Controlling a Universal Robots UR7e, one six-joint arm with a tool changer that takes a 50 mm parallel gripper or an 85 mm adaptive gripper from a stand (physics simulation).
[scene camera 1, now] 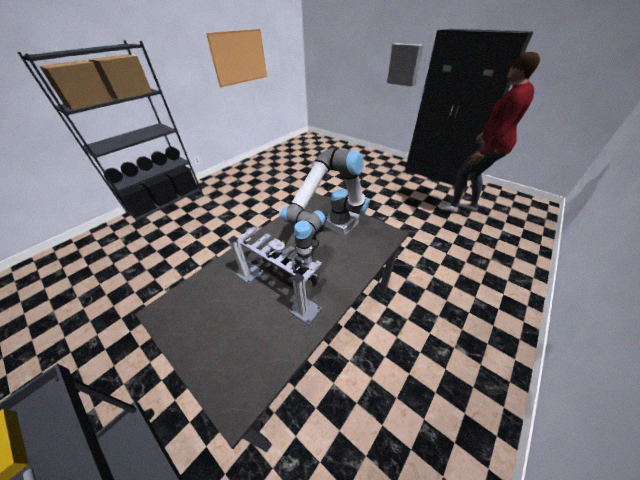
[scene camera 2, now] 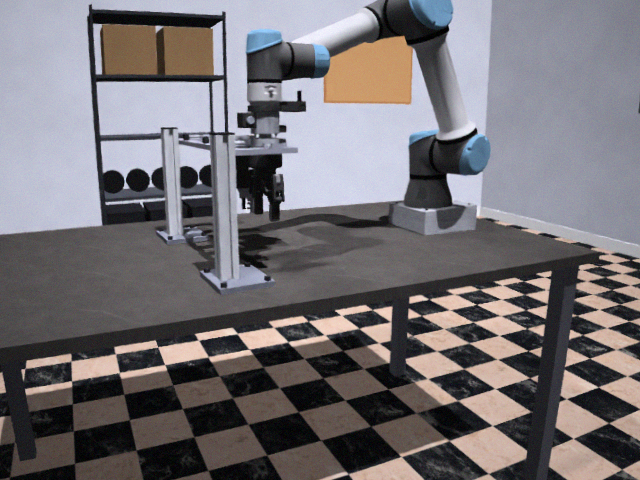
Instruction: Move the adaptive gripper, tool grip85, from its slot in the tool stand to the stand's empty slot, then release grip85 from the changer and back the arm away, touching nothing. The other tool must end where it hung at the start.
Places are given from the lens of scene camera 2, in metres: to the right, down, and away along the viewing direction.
gripper tool (scene camera 2: 242, 169): -0.19, -0.17, 1.30
